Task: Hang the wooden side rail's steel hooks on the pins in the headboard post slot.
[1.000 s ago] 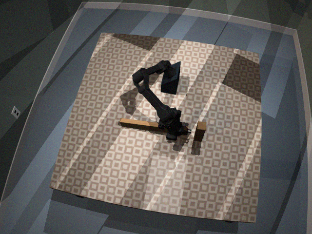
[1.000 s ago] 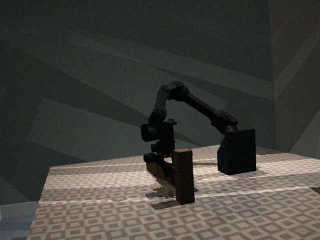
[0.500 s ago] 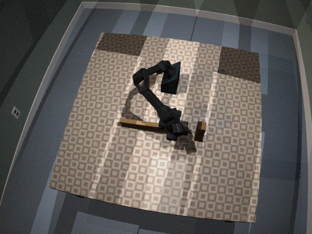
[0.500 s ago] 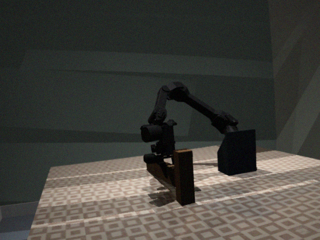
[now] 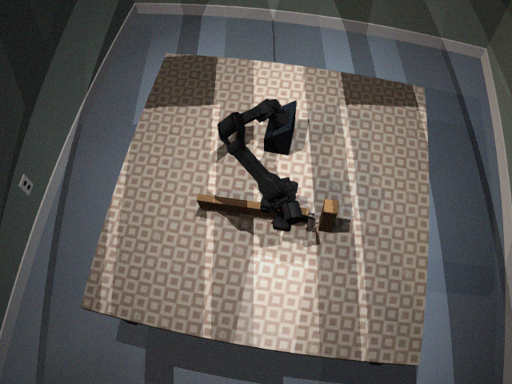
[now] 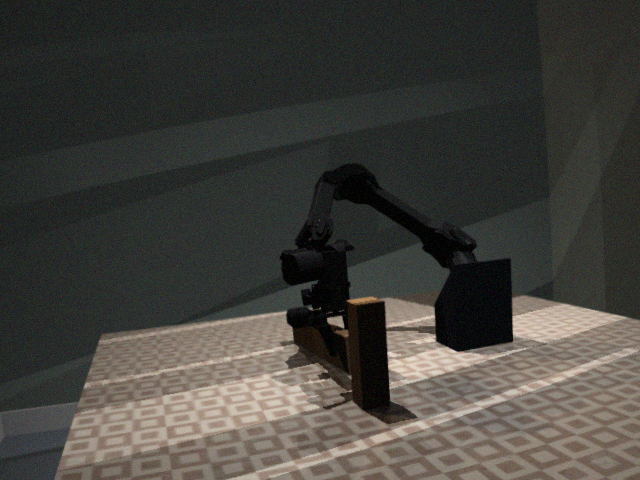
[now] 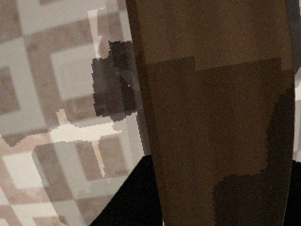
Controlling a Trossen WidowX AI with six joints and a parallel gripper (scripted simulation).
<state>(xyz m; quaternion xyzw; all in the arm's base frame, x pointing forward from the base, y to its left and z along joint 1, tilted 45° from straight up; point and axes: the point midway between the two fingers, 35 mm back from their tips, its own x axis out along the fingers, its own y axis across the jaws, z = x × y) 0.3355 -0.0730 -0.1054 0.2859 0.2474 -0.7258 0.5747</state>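
Now: gripper tip 15 cm to the right of the headboard post, 4 cm below it and 2 cm short of it.
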